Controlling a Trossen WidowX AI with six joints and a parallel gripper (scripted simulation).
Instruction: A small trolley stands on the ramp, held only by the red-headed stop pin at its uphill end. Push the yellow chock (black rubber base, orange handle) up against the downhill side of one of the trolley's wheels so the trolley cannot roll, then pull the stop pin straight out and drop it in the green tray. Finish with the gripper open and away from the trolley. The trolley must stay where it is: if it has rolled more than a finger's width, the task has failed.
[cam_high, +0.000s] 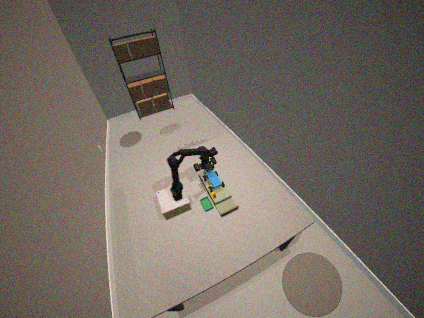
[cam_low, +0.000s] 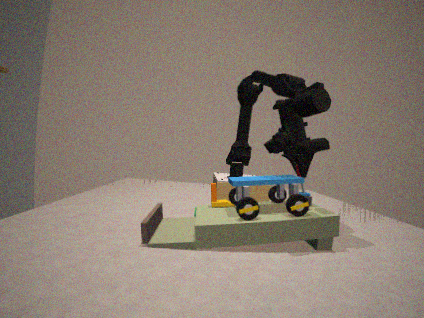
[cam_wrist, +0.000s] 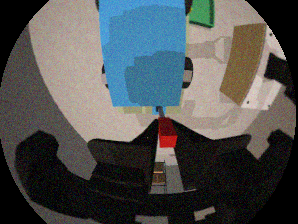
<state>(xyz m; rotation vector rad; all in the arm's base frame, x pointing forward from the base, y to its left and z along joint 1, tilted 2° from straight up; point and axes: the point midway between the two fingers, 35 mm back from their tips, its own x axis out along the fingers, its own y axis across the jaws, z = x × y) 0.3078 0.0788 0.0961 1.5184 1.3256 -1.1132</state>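
Now: gripper tip 21 cm to the left of the green tray, 17 cm above it and 13 cm past it. Also, from my gripper tip: trolley (11 cm to the right, 5 cm below, 1 cm ahead); red-headed stop pin (right at my gripper tip); yellow chock (21 cm to the right, 8 cm below, 6 cm behind).
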